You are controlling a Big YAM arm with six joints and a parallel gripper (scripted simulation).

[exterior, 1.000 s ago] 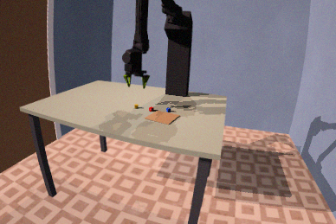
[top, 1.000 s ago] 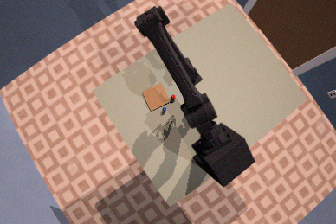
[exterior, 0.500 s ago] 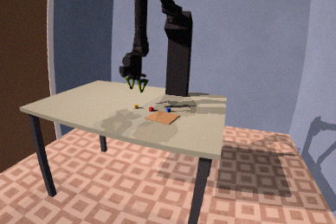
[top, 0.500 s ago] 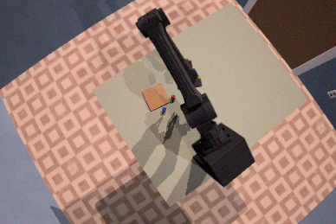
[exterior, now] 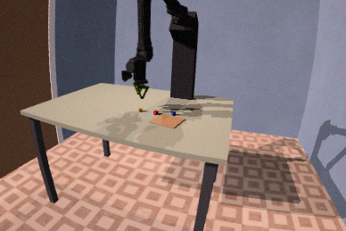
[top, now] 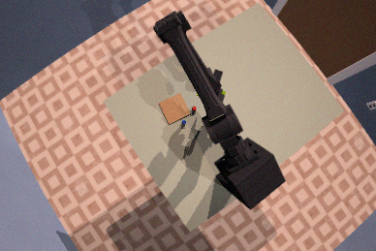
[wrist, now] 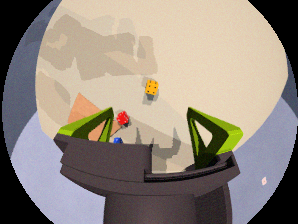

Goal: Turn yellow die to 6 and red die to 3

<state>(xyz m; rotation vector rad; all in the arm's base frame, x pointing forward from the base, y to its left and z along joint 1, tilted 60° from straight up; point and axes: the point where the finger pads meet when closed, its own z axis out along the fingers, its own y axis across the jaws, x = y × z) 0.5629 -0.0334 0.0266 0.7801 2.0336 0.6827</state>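
Right now my hand is 9 cm above the yellow die. Also, from my hand: red die 3 cm behind, 9 cm to the left, 9 cm below; blue die 10 cm behind, 17 cm to the left, 9 cm below; orange mat 20 cm to the left, 10 cm below.
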